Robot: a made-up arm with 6 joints.
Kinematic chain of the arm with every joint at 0, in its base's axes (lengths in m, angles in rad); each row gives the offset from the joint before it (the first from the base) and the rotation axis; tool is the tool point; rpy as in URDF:
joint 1: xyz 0 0 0.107 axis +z
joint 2: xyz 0 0 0 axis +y
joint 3: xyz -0.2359 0 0.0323 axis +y
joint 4: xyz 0.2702 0 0.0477 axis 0.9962 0 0.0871
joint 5: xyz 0 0 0 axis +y
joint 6: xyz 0.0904 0 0.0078 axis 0.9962 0 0.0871
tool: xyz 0 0 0 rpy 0 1.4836 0
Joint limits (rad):
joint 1: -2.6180..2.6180
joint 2: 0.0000..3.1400
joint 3: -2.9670..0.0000
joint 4: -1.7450..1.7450
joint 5: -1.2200..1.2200
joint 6: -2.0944..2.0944
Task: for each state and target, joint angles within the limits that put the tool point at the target. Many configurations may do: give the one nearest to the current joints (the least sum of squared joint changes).
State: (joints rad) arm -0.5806 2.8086 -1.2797 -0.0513 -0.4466 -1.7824
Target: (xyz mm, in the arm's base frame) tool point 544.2 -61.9 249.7
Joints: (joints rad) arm -0.1195 2.3475 -2.0636 -0.0787 -0.5014 -1.7824
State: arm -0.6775 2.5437 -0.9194 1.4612 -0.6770 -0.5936
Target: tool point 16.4 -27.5 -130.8
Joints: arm -0.5339 2.7275 -0.4143 1.4746 -0.1717 -0.5936
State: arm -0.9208 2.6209 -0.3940 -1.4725 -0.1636 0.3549
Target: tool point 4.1 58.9 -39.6
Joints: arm -1.0382 2.6144 -0.0367 -1.5138 -0.3792 0.3549
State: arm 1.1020 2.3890 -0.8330 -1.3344 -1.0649 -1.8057
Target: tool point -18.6 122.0 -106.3
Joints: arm 1.0813 2.6182 -0.4666 -1.4008 -0.9713 -1.8057
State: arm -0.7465 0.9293 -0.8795 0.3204 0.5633 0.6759
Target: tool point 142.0 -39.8 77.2
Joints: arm -0.4354 1.0861 -0.2595 0.3866 0.7683 0.6759
